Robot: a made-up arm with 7 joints. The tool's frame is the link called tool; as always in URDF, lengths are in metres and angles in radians. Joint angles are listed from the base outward. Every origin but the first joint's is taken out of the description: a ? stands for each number. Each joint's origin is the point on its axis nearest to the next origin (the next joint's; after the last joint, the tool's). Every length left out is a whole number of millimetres.
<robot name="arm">
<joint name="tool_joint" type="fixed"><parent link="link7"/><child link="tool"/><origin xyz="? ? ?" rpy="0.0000 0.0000 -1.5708"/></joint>
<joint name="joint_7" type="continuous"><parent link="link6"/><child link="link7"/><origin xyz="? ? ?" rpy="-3.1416 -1.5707 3.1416"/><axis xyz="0 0 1"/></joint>
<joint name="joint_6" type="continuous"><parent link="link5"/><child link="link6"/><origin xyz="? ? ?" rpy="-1.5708 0.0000 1.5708"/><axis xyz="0 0 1"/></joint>
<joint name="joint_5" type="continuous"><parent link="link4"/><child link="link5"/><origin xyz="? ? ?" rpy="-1.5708 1.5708 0.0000"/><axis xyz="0 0 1"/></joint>
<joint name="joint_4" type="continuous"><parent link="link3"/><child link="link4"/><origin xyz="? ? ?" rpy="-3.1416 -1.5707 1.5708"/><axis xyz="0 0 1"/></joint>
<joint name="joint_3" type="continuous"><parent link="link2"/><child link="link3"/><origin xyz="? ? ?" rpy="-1.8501 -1.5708 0.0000"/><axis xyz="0 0 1"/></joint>
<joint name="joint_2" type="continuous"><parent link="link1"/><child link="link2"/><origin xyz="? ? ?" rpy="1.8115 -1.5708 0.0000"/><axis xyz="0 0 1"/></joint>
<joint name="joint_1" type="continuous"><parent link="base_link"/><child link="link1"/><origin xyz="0.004 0.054 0.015" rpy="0.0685 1.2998 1.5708"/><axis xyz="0 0 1"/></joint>
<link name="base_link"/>
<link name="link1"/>
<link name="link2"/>
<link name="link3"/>
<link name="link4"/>
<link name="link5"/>
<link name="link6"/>
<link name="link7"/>
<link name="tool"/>
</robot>
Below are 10 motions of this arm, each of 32 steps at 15 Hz.
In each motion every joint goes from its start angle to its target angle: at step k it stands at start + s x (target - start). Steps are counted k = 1, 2, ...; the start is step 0. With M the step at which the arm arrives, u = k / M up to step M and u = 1 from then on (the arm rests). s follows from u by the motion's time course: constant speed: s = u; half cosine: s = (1 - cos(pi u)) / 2; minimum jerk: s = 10 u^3 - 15 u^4 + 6 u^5.
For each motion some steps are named. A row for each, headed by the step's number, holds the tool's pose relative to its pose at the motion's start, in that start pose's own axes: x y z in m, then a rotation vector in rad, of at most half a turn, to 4 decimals.
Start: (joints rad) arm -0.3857 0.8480 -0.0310 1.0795 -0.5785 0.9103 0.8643
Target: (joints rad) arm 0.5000 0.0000 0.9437 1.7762 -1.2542 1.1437 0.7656
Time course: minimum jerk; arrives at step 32
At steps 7, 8, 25, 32:
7: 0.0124 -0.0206 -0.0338 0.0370 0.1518 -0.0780
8: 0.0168 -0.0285 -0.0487 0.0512 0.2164 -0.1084
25: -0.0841 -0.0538 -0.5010 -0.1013 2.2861 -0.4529
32: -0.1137 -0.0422 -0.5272 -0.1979 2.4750 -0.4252

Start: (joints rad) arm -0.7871 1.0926 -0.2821 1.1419 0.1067 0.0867 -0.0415
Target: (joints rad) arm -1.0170 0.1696 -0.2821 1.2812 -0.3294 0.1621 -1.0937
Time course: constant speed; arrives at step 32
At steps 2, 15, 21, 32:
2: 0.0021 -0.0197 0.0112 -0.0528 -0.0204 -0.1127
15: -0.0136 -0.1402 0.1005 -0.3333 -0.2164 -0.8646
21: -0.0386 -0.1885 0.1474 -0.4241 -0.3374 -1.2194
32: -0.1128 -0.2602 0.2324 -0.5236 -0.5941 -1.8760

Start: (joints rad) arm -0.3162 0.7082 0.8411 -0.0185 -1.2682 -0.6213 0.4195
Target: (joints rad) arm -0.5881 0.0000 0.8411 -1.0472 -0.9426 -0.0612 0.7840
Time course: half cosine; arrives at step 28
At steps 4, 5, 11, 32:
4: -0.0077 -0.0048 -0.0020 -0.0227 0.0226 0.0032
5: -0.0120 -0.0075 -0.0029 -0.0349 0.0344 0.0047
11: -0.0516 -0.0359 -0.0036 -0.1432 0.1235 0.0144
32: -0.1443 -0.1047 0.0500 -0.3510 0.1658 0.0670

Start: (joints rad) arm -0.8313 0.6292 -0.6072 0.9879 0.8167 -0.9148 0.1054
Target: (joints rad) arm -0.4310 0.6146 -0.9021 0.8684 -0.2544 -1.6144 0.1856
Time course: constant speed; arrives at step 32
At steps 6, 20, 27, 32:
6: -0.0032 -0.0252 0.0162 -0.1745 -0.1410 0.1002
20: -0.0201 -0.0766 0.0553 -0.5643 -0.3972 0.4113
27: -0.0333 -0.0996 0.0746 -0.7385 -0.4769 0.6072
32: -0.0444 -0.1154 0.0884 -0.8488 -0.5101 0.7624

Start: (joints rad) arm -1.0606 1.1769 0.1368 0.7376 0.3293 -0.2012 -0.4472
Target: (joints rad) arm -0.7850 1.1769 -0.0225 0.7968 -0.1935 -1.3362 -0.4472
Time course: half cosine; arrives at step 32
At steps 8, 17, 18, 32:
8: -0.0014 -0.0121 -0.0006 0.0188 -0.1518 -0.0341
17: -0.0141 -0.0432 -0.0045 0.0421 -0.5599 -0.0763
18: -0.0164 -0.0466 -0.0053 0.0430 -0.6077 -0.0759
32: -0.0410 -0.0726 -0.0150 0.0454 -0.9865 -0.0265

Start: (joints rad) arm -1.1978 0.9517 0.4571 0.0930 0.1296 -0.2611 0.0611
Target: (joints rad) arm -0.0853 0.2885 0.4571 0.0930 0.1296 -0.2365 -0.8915
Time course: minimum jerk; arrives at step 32
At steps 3, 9, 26, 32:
3: -0.0022 -0.0015 -0.0013 -0.0021 0.0073 -0.0123
9: -0.0474 -0.0267 -0.0223 -0.0476 0.1434 -0.2357
26: -0.3819 -0.0196 0.0044 -0.6191 1.0443 -1.3026
32: -0.3989 -0.0114 0.0152 -0.6708 1.1005 -1.3414

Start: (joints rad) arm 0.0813 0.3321 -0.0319 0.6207 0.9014 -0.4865 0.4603
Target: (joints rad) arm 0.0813 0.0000 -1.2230 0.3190 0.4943 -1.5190 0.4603
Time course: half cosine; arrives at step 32
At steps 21, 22, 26, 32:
21: -0.0591 -0.0740 0.2350 -1.0394 -1.2445 -0.2539
22: -0.0670 -0.0735 0.2459 -1.1108 -1.3072 -0.2644
26: -0.0942 -0.0691 0.2777 -1.3541 -1.5020 -0.2958
32: -0.1116 -0.0645 0.2940 -1.5102 -1.6119 -0.3128

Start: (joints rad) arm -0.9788 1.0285 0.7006 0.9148 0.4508 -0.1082 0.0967
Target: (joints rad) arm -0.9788 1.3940 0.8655 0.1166 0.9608 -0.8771 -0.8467
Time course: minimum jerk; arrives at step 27
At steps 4, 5, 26, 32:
4: 0.0019 0.0058 0.0054 0.0129 -0.0412 -0.0069
5: 0.0032 0.0107 0.0100 0.0249 -0.0753 -0.0127
26: -0.0705 0.1723 0.1970 1.4174 -0.8284 -0.1712
32: -0.0706 0.1724 0.1971 1.4184 -0.8283 -0.1711

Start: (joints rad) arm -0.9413 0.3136 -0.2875 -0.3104 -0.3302 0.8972 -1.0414
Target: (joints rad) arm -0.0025 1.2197 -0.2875 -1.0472 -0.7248 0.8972 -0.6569
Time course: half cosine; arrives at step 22
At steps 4, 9, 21, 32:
4: -0.0128 -0.0096 -0.0155 -0.0255 0.0319 0.0347
9: -0.0483 -0.0550 -0.0583 -0.1156 0.1740 0.1050
21: -0.0789 -0.1863 -0.0871 -0.3650 0.5486 -0.0606
32: -0.0789 -0.1873 -0.0869 -0.3674 0.5513 -0.0636

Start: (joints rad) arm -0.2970 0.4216 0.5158 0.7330 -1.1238 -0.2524 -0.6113
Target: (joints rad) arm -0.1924 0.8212 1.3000 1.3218 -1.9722 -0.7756 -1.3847
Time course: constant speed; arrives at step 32
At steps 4, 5, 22, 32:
4: -0.0114 0.0233 0.0282 0.0012 -0.1740 0.0314
5: -0.0147 0.0286 0.0351 0.0044 -0.2186 0.0388
22: -0.0871 0.0854 0.1319 0.2118 -0.9845 0.1789
32: -0.1275 0.0942 0.1611 0.4103 -1.3833 0.3244

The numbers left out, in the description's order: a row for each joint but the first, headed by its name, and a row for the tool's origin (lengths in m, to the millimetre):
tool: 0.000 0.000 0.000
joint_7: 0.000 -0.041 0.000
joint_6: 0.000 0.000 0.000
joint_5: -0.014 0.177 0.000
joint_4: 0.017 0.003 0.000
joint_3: -0.050 -0.204 0.000
joint_2: 0.020 0.005 0.000

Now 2 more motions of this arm.
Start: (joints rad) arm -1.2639 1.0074 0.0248 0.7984 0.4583 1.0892 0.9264
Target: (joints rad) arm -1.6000 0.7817 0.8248 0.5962 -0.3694 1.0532 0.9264
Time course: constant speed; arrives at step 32
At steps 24, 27, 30, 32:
24: 0.0174 0.0606 0.0452 -0.8179 0.6632 -0.8985
27: 0.0210 0.0679 0.0476 -0.9280 0.7347 -1.0074
30: 0.0248 0.0748 0.0491 -1.0397 0.8042 -1.1148
32: 0.0274 0.0791 0.0496 -1.1150 0.8494 -1.1854

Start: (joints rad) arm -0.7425 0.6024 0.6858 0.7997 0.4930 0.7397 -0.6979
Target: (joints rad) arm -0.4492 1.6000 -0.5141 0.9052 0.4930 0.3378 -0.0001
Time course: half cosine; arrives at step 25
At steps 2, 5, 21, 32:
2: -0.0023 0.0031 0.0015 0.0224 0.0028 0.0272
5: -0.0143 0.0180 0.0084 0.1370 0.0189 0.1638
21: -0.1535 0.1341 0.0324 1.4790 0.3817 1.2586
32: -0.1672 0.1415 0.0320 1.5860 0.4256 1.2973

